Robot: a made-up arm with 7 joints.
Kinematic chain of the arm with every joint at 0, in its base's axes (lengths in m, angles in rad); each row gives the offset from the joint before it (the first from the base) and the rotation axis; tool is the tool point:
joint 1: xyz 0 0 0 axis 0 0.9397 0.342
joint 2: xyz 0 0 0 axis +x
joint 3: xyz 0 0 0 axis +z
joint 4: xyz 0.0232 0 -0.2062 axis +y
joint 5: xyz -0.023 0 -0.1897 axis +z
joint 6: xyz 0 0 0 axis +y
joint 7: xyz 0 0 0 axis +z
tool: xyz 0 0 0
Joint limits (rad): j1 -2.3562..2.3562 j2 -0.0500..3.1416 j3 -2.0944..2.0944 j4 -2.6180..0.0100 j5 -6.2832..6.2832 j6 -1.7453..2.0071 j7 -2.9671..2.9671
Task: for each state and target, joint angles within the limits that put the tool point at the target. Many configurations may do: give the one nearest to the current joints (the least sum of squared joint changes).
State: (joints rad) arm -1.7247 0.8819 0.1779 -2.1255 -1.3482 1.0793 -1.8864
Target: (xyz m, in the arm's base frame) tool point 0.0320 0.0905 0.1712
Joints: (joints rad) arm -1.5347 0.8213 0.7224 -2.3476 -1.3482 1.0793 -1.8864
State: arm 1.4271 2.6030 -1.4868 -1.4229 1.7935 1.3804 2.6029
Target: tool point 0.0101 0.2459 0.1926
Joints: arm 1.3862 2.7097 -2.0248 -1.5733 1.7935 1.3804 2.6029
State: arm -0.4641 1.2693 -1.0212 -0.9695 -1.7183 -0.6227 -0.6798
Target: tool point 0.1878 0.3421 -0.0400
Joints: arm -0.6133 1.4990 -0.9392 -0.5887 -1.7183 -0.6227 -0.6798
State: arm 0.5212 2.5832 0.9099 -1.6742 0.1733 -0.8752 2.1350
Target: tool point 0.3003 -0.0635 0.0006
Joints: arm 1.0111 3.0789 0.8533 -1.6178 0.1733 -0.8752 2.1350
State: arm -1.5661 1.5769 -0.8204 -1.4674 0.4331 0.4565 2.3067
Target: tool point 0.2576 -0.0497 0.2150
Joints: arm -1.8817 0.9543 -0.8758 -1.3396 0.4331 0.4565 2.3067
